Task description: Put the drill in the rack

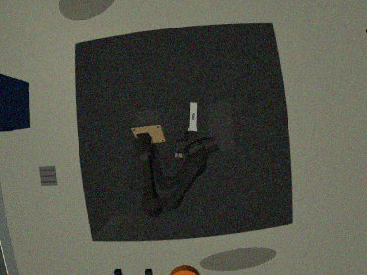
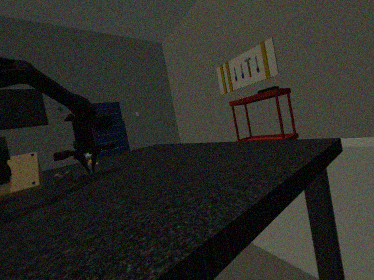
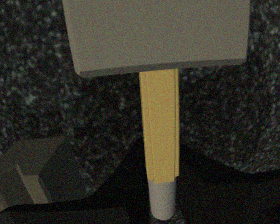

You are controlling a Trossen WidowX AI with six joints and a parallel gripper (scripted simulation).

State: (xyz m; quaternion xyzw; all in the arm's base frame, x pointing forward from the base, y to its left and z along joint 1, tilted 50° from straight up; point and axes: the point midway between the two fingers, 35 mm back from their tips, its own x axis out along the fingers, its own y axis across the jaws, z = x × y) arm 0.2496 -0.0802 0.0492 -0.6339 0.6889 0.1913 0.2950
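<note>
Right now my gripper tip is 8 cm past the rack, 2 cm to the left of it and 1 cm below it. Also, from my gripper tip: block: 14 cm to the left, 4 cm above, 2 cm ahead.
</note>
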